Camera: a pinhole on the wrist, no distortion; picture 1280 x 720 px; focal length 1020.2 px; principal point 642.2 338.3 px. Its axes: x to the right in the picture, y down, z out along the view. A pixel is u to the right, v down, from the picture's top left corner.
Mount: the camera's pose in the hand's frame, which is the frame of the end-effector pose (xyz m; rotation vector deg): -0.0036 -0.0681 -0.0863 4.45 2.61 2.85
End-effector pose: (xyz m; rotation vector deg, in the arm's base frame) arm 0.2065 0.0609 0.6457 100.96 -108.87 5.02
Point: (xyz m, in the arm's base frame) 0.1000 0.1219 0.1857
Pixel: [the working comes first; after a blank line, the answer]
In the camera's frame: -0.2663 0.0852 0.4732

68.1 522.0
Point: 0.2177 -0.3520 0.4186
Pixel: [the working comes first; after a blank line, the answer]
In the camera's frame: 0.2575 -0.0496 0.4580

1215.6 227.8
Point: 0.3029 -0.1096 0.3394
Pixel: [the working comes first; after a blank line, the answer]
In the camera's frame: 0.0041 -0.1120 0.3931

652.9 47.7
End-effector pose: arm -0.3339 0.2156 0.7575 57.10 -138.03 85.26
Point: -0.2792 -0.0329 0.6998
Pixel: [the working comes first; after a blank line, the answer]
In the camera's frame: 0.0363 0.0298 0.3359

752.4 428.8
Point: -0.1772 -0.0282 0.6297
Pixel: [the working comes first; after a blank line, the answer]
In the camera's frame: -0.0778 0.0319 0.3841

435.7 422.9
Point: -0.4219 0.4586 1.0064
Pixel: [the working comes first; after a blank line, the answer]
In the camera's frame: 0.0802 -0.0177 -0.2572

behind the camera
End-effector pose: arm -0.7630 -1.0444 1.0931 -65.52 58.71 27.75
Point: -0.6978 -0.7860 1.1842
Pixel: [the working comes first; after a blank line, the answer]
In the camera's frame: -0.0982 0.1016 0.3422

349.3 641.2
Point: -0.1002 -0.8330 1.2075
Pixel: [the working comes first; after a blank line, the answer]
In the camera's frame: 0.1448 -0.3836 0.5979

outside the picture
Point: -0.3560 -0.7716 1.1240
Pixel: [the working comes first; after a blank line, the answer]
In the camera's frame: 0.0980 -0.1229 0.5204

834.3 97.4
